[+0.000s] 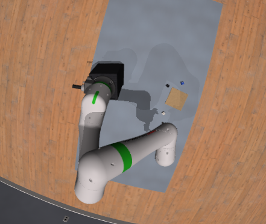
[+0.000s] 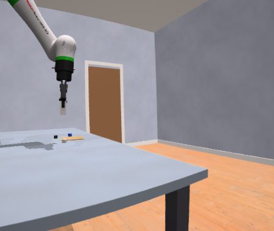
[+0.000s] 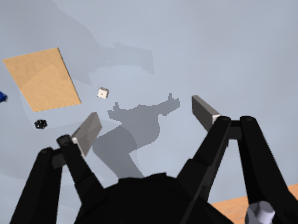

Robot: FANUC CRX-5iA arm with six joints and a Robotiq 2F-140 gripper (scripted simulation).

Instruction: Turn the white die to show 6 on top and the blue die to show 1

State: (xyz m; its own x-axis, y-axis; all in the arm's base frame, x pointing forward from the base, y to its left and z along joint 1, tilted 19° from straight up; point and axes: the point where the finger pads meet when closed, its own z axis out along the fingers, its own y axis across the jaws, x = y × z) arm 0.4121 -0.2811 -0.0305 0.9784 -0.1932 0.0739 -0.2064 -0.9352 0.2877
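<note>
Now: the white die 16 cm below my hand, 11 cm to the left of it and 2 cm ahead of it. The rest, counted from my hand: blue die (36 cm to the left, 16 cm below, 11 cm ahead); black die (32 cm to the left, 16 cm below, 1 cm ahead); tan mat (23 cm to the left, 17 cm below, 10 cm ahead).
</note>
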